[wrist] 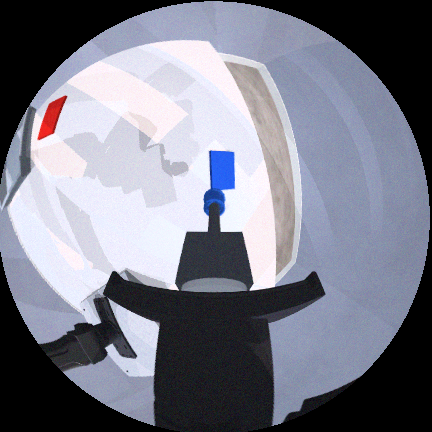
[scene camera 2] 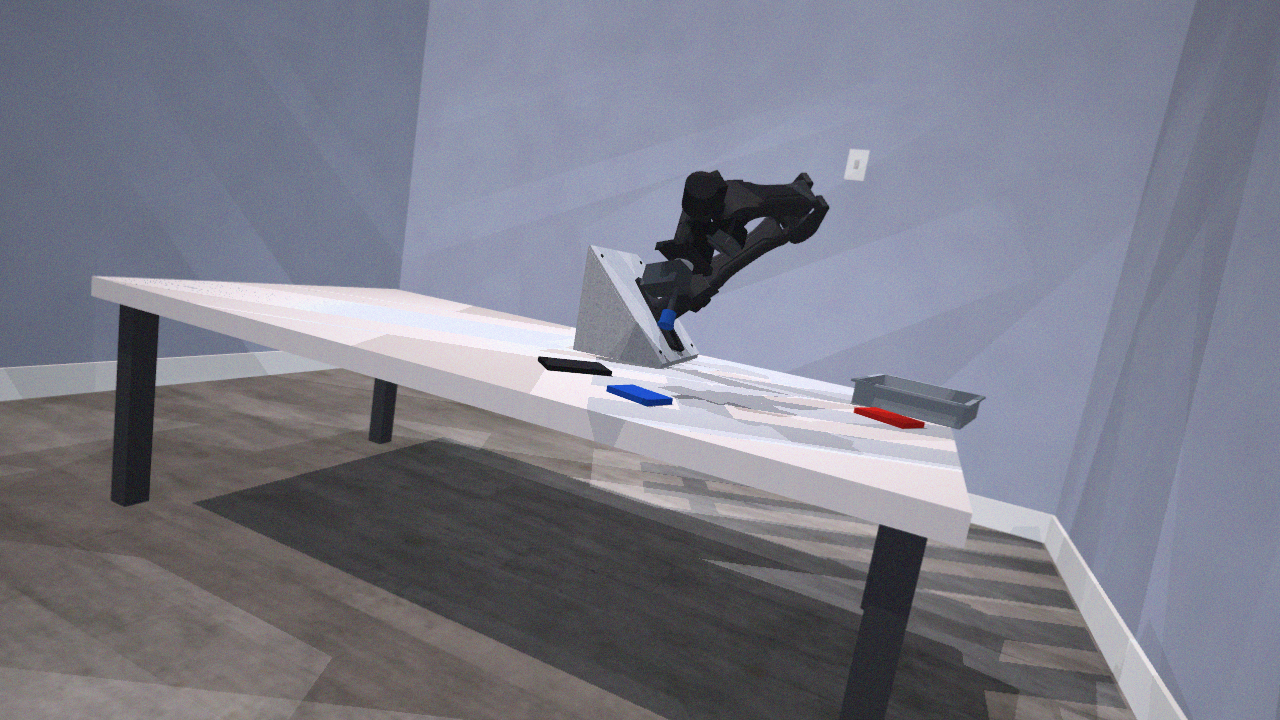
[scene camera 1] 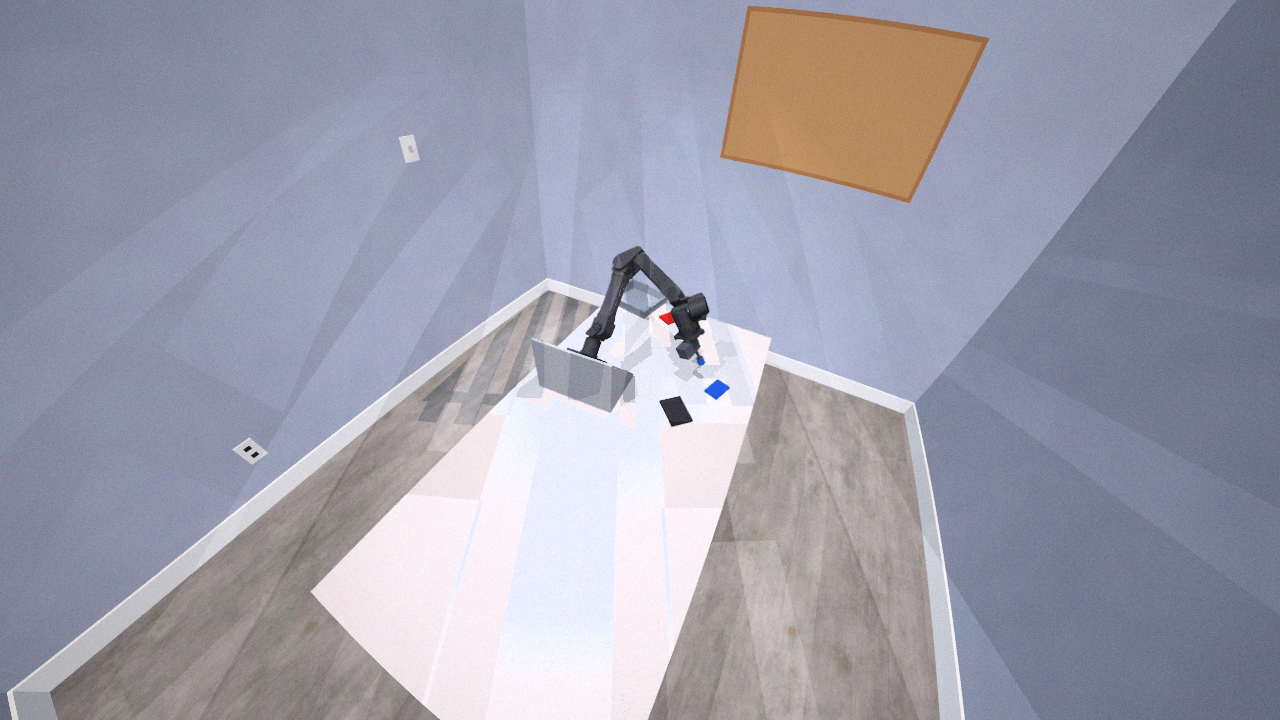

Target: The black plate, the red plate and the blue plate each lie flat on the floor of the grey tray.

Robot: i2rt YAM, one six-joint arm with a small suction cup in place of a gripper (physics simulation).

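Where they show: hand at its tool point: (wrist: pixel 213 197) (scene camera 2: pixel 665 326) (scene camera 1: pixel 701 363); arm's base at its link origin: (wrist: pixel 113 328) (scene camera 2: pixel 658 315).
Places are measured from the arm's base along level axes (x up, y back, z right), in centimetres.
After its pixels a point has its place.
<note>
The blue plate (scene camera 1: pixel 716 389) @(x -8.8, y -46.5, z -22.2 cm) (scene camera 2: pixel 639 394) @(x -8.9, y -48.5, z -24.0 cm) (wrist: pixel 222 170) @(x -8.9, y -46.3, z -22.9 cm) lies flat on the table near its long edge. The black plate (scene camera 1: pixel 675 411) @(x -8.9, y -37.7, z -2.9 cm) (scene camera 2: pixel 574 365) @(x -8.9, y -39.3, z -4.8 cm) lies flat on the table near it; it does not show in the wrist view. The red plate (scene camera 1: pixel 666 317) @(x -8.9, y -7.1, z -54.2 cm) (scene camera 2: pixel 888 417) @(x -8.9, y -12.1, z -56.7 cm) (wrist: pixel 52 118) lies on the table beside the grey tray (scene camera 1: pixel 641 313) @(x -7.3, y 3.7, z -47.5 cm) (scene camera 2: pixel 920 407) @(x -7.5, y 0.7, z -60.6 cm) (wrist: pixel 25 145), outside it. In scene camera 1 the arm partly hides the red plate. My suction cup (scene camera 1: pixel 700 361) (scene camera 2: pixel 666 318) (wrist: pixel 214 202) @(x 1.6, y -38.0, z -21.3 cm) is blue and hangs in the air above the table, apart from the blue plate, with nothing on it.
The angled grey metal mount (scene camera 1: pixel 580 380) @(x 1.8, y -6.5, z 12.4 cm) (scene camera 2: pixel 608 308) @(x 0.7, y -17.0, z 3.6 cm) (wrist: pixel 137 367) @(x 10.7, y 2.3, z 10.5 cm) of the arm stands on the white table (scene camera 1: pixel 572 573) @(x -9.9, y -40.0, z 60.1 cm) (scene camera 2: pixel 358 326) @(x -9.9, y -52.1, z 38.9 cm), beside the black plate. The tray stands near the table's end. The table's long edge runs close by the blue plate.
</note>
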